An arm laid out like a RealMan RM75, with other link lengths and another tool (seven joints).
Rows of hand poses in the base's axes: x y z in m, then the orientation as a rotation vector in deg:
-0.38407, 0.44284, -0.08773, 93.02, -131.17, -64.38
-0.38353, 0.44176, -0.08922, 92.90, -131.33, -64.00
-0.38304, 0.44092, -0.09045, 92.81, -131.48, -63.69
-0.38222, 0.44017, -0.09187, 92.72, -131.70, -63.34
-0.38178, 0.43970, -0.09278, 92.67, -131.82, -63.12
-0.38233, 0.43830, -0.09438, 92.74, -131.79, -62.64
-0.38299, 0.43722, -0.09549, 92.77, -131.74, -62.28
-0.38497, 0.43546, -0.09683, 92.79, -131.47, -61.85
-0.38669, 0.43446, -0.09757, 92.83, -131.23, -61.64
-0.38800, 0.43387, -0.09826, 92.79, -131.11, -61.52
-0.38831, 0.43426, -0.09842, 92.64, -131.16, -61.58
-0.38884, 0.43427, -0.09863, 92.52, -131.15, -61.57
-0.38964, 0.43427, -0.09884, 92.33, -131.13, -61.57
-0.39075, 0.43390, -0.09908, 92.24, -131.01, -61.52
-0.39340, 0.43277, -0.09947, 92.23, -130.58, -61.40
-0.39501, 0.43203, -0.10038, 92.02, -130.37, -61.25
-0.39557, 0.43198, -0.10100, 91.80, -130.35, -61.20
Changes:
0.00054, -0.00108, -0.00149, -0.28, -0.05, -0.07
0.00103, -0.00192, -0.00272, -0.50, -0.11, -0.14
0.00185, -0.00267, -0.00414, -0.73, -0.21, -0.25
0.00229, -0.00314, -0.00505, -0.88, -0.27, -0.30
0.00174, -0.00454, -0.00665, -1.20, -0.34, -0.18
0.00108, -0.00562, -0.00776, -1.44, -0.36, -0.08
-0.00090, -0.00738, -0.00910, -1.77, -0.26, 0.17
-0.00262, -0.00838, -0.00984, -1.94, -0.16, 0.37
-0.00393, -0.00897, -0.01053, -2.06, -0.08, 0.45
-0.00424, -0.00858, -0.01069, -2.06, -0.01, 0.36
-0.00477, -0.00857, -0.01090, -2.10, 0.08, 0.33
-0.00557, -0.00857, -0.01111, -2.17, 0.21, 0.29
-0.00668, -0.00894, -0.01135, -2.25, 0.33, 0.34
-0.00933, -0.01007, -0.01174, -2.40, 0.58, 0.63
-0.01094, -0.01081, -0.01265, -2.60, 0.82, 0.72
-0.01150, -0.01086, -0.01327, -2.71, 0.97, 0.67

